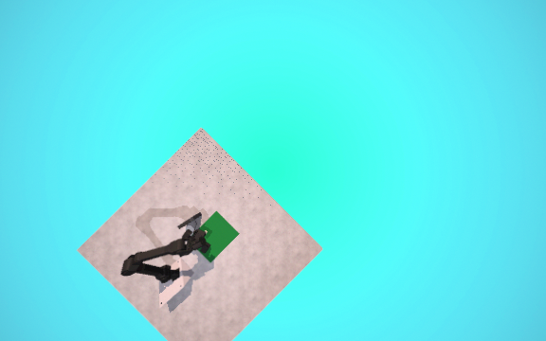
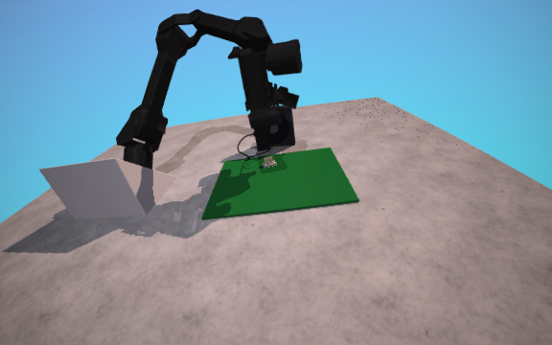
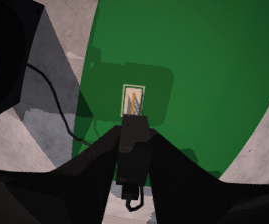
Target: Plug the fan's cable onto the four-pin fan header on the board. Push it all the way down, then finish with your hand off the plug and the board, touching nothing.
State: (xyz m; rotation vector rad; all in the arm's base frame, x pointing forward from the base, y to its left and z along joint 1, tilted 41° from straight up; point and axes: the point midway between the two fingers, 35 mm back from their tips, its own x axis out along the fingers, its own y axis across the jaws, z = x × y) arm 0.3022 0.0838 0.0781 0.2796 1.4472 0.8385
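The four-pin fan header is 6 cm below my gripper tip. From my gripper tip the other things lie so: black fan: 13 cm to the left, 1 cm behind; then dark fan plug: 1 cm behind, 1 cm above; then green board: 8 cm below, 6 cm to the right, 3 cm ahead.
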